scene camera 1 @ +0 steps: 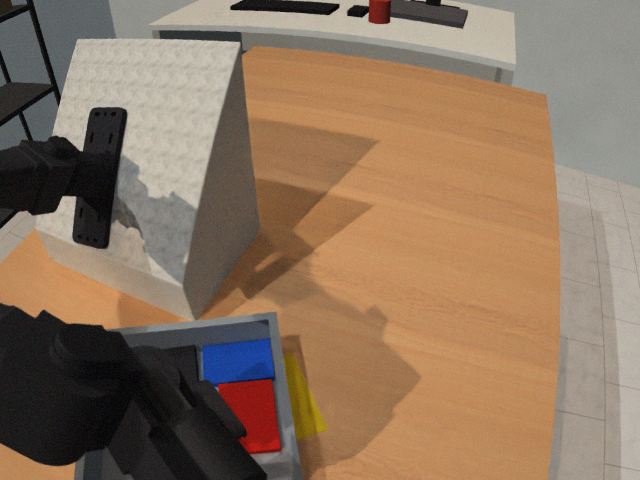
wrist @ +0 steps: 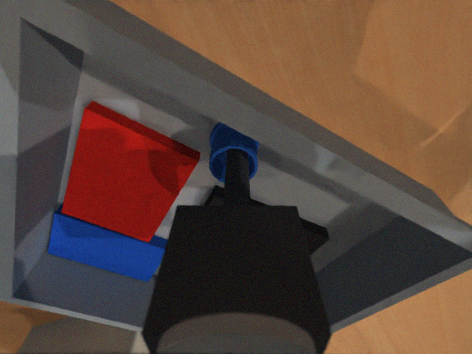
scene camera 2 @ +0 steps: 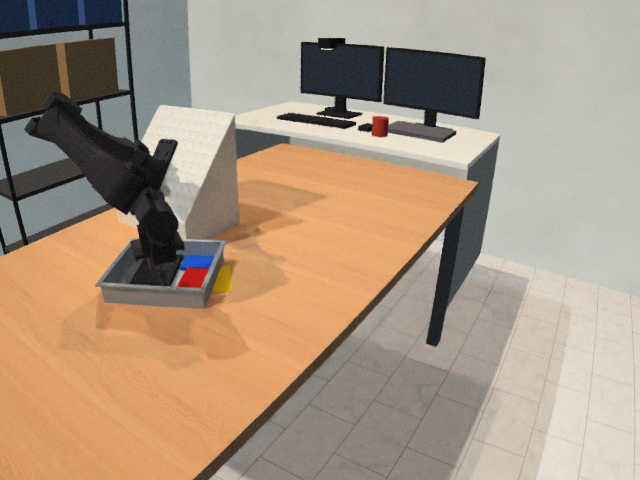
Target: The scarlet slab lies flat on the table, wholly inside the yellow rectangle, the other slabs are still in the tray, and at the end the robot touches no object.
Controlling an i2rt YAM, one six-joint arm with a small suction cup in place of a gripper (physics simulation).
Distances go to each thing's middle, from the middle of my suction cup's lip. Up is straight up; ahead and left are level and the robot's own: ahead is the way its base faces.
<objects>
The scarlet slab [scene camera 1: 252, 402] is 1 cm ahead of my suction cup and 8 cm to the left of it. From my suction cup the other things lie so: black slab [scene camera 1: 185, 357] 10 cm behind, 6 cm to the left; then yellow rectangle [scene camera 1: 308, 421] 1 cm ahead, 9 cm to the left, 1 cm below; then grey tray [scene camera 2: 115, 284] 6 cm behind, 5 cm to the left, 1 cm above.
</objects>
